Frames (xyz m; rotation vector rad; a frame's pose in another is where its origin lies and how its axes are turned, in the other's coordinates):
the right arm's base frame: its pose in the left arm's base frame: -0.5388 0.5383 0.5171 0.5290 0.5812 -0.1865
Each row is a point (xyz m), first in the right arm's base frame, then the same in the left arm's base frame.
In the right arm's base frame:
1: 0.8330 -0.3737 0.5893
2: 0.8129 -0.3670 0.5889
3: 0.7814 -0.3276 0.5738
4: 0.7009 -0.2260 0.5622
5: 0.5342 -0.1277 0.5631
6: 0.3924 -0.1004 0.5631
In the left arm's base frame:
1: 0.3095 -0.1067 0.3043
2: 0.2948 -0.1003 0.3182
3: 0.2740 -0.0582 0.3420
4: 0.2340 0.0361 0.4223
5: 0.1278 0.1228 0.5589
6: 0.0196 0.1491 0.6508

